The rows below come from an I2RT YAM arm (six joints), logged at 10 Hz.
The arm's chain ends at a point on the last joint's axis. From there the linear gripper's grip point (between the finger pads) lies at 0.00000 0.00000 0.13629 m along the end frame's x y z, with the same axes.
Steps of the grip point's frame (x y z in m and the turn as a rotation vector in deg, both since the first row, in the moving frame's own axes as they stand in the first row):
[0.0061 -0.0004 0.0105 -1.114 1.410 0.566]
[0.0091 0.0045 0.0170 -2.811 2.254 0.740]
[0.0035 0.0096 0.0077 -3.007 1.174 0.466]
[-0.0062 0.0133 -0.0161 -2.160 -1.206 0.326]
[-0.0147 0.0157 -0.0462 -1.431 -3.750 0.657]
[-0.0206 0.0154 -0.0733 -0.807 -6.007 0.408]
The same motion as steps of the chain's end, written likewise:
[0.0028 -0.0031 0.0106 -1.114 1.410 0.566]
[0.0038 -0.0022 0.0173 -2.811 2.254 0.740]
[0.0007 0.0024 0.0079 -3.007 1.174 0.466]
[-0.0033 0.0082 -0.0160 -2.160 -1.206 0.326]
[-0.0058 0.0124 -0.0459 -1.431 -3.750 0.657]
[-0.0063 0.0135 -0.0725 -0.807 -6.007 0.408]

